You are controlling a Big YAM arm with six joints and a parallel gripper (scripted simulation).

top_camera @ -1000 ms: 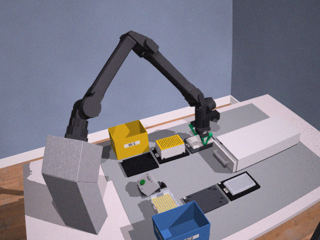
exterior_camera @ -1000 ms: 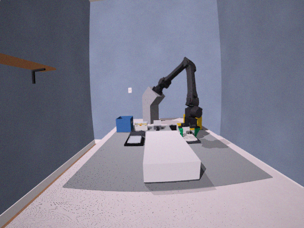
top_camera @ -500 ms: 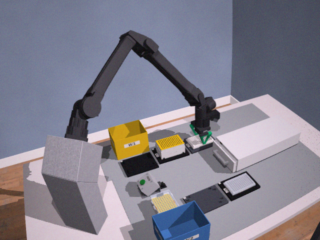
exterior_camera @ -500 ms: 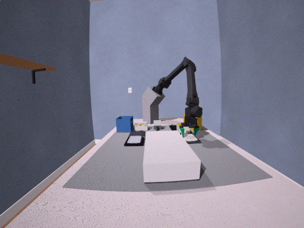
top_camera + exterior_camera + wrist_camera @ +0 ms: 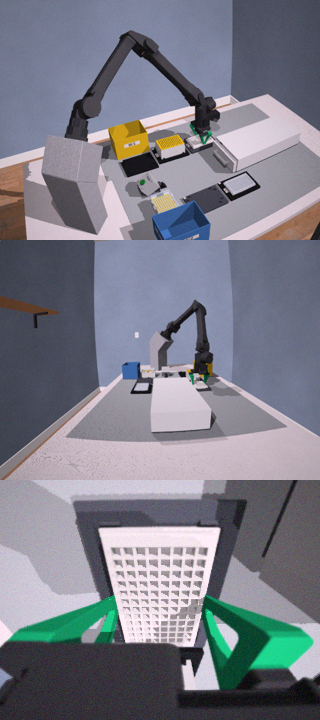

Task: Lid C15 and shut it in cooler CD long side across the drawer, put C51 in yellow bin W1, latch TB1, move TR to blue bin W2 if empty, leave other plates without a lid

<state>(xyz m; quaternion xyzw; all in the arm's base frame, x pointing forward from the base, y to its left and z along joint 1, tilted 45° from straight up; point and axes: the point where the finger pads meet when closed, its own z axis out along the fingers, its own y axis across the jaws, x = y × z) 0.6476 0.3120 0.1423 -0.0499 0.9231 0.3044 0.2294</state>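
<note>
The white assay plate lies 10 mm below my hand. Round my hand: N1 label (70 mm behind, 20 mm to the right, 20 mm below); clear plate lid (160 mm to the right, 160 mm ahead); tip rack TR (180 mm behind, 50 mm to the right, 30 mm above).
</note>
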